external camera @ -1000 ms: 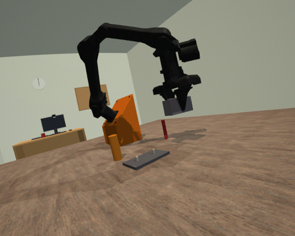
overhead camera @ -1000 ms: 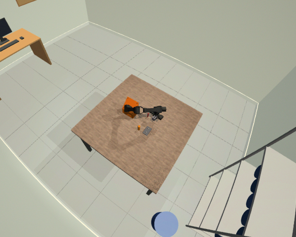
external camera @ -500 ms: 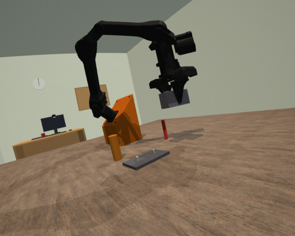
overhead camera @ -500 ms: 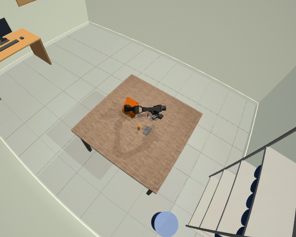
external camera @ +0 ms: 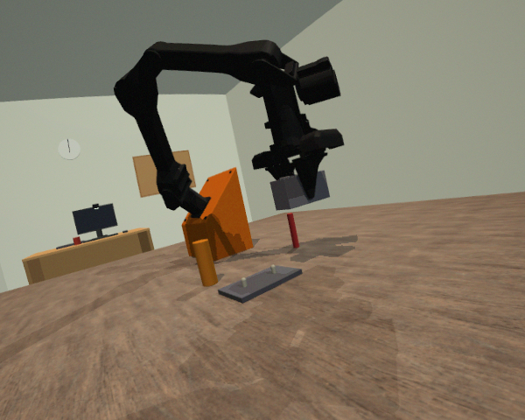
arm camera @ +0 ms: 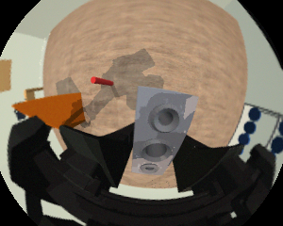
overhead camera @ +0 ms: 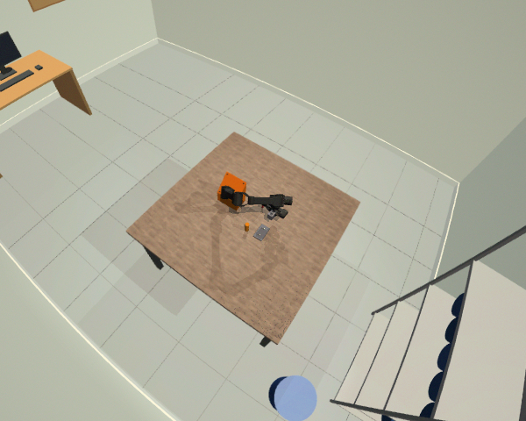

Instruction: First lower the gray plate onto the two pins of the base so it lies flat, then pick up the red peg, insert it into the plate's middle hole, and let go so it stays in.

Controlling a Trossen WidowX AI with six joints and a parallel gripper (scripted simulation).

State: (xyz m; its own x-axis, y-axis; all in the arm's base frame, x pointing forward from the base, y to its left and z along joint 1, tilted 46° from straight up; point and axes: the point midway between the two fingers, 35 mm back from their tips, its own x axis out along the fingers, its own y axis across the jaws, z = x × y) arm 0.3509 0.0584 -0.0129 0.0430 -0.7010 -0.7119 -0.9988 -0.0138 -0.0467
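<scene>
The flat base is 10 mm behind my gripper tip, 120 mm to the right of it and 110 mm below it. Round my gripper tip: red peg 120 mm behind, 70 mm to the left, 70 mm below; then gray plate 30 mm above; then orange cylinder 110 mm behind, 160 mm to the right, 70 mm below.
</scene>
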